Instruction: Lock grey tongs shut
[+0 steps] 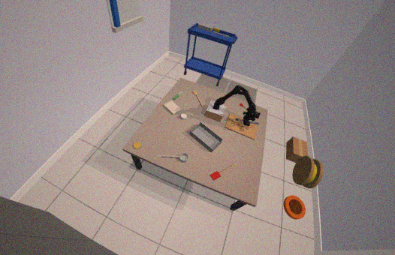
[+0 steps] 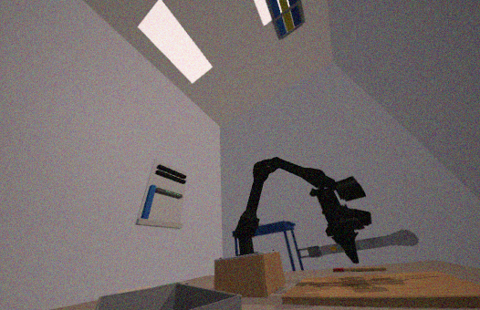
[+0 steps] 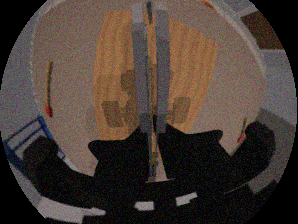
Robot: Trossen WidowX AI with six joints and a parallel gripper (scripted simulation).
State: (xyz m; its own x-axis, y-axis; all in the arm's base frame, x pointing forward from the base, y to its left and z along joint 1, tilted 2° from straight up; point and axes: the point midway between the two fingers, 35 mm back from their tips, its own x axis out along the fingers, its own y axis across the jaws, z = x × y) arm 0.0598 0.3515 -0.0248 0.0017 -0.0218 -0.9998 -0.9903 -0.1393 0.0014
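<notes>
The wooden board is 5 cm below my gripper tip. The rest, counted from my gripper tip: pale block: 84 cm to the right, 6 cm ahead, 4 cm below; red spatula: 64 cm ahead, 13 cm to the right, 5 cm below; roasting tin: 37 cm to the right, 32 cm ahead, 3 cm below.
</notes>
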